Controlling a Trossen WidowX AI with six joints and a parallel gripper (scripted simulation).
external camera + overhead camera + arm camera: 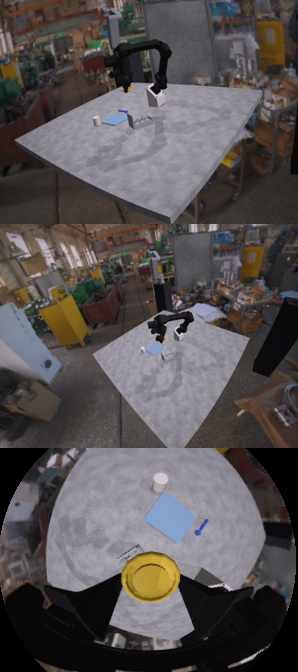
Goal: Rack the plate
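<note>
Right now the dish rack is 10 mm ahead of my gripper tip, 60 mm to the left of it and 170 mm below it. Round my gripper tip: yellow plate 10 mm above; light blue mat 20 mm behind, 140 mm to the right, 190 mm below; white cup 70 mm ahead, 230 mm to the right, 170 mm below.
</note>
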